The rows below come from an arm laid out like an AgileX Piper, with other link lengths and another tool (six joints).
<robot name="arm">
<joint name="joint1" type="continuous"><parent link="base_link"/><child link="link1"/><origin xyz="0 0 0.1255"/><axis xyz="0 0 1"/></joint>
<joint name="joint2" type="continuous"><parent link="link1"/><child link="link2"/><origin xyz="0 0 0" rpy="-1.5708 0 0"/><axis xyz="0 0 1"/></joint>
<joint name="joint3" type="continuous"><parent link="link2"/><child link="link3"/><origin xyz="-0.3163 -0.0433 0"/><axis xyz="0 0 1"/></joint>
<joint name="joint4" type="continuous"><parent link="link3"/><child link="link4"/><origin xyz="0.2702 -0.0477 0" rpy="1.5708 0 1.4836"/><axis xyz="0 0 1"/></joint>
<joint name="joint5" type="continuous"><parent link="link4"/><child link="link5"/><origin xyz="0 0 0" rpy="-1.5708 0 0"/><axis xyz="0 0 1"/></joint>
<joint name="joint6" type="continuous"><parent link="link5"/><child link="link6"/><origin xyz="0 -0.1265 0" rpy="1.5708 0 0"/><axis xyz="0 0 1"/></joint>
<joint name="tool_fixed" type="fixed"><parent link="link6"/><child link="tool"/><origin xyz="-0.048 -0.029 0.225" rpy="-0.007 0 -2.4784"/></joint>
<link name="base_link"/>
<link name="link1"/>
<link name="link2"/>
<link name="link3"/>
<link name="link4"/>
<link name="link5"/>
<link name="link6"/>
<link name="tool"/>
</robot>
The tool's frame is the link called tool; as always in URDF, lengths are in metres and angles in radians. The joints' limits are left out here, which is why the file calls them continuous.
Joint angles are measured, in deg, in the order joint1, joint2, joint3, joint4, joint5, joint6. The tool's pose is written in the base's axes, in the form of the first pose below.
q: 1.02, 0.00, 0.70, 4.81, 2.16, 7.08
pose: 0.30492, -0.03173, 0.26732, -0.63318, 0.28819, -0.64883, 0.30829
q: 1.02, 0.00, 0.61, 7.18, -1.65, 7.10
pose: 0.30036, -0.03587, 0.28964, -0.60375, 0.29288, -0.66385, 0.33017
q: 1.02, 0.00, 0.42, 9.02, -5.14, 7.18
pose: 0.29456, -0.04091, 0.31084, -0.57578, 0.29573, -0.67825, 0.34786
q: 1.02, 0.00, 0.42, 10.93, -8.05, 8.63
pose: 0.28939, -0.04751, 0.32497, -0.54801, 0.30749, -0.68338, 0.37165
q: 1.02, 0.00, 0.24, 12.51, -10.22, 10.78
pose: 0.28476, -0.05392, 0.33598, -0.52224, 0.32115, -0.68324, 0.39662
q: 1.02, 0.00, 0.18, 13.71, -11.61, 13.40
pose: 0.28204, -0.05925, 0.34098, -0.50151, 0.33619, -0.67722, 0.42052
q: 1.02, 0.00, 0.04, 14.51, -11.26, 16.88
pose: 0.28331, -0.06174, 0.33673, -0.48989, 0.35588, -0.66010, 0.44455
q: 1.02, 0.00, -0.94, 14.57, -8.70, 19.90
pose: 0.28679, -0.05925, 0.33013, -0.49107, 0.37172, -0.63921, 0.46053
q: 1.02, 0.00, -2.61, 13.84, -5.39, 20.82
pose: 0.28883, -0.05388, 0.32906, -0.50230, 0.37400, -0.62874, 0.46099
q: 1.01, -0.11, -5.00, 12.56, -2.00, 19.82
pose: 0.28752, -0.04780, 0.33758, -0.51709, 0.36249, -0.63157, 0.44983
